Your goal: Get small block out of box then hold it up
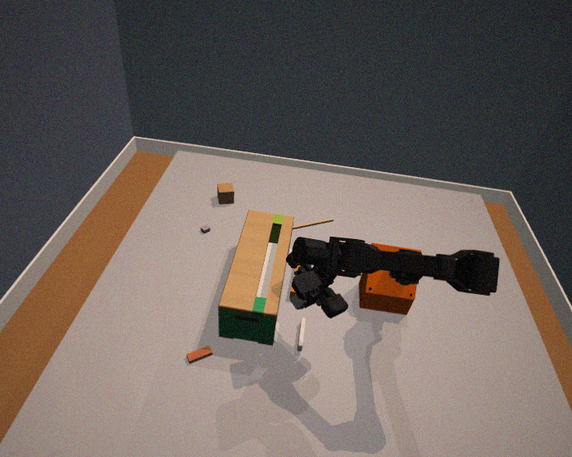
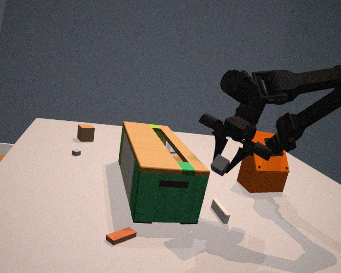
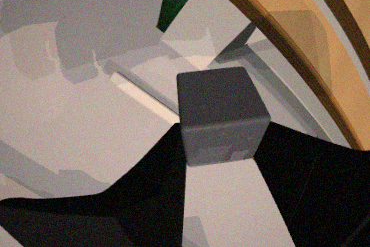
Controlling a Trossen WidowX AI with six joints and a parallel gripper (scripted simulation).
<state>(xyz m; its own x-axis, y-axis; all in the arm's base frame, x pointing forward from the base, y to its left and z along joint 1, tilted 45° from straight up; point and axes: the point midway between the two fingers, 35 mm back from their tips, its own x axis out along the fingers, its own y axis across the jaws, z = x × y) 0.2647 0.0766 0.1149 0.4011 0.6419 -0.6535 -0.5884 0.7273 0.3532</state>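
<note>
Now: gripper tip 10 mm to the right of the grey block and 10 mm below it. Also, from my gripper tip: orange-red brick 240 mm ahead, 110 mm to the left, 100 mm below; then long orange bar 200 mm to the right, 90 mm below, 10 mm behind; then box 130 mm to the right, 80 mm ahead, 50 mm below.
</note>
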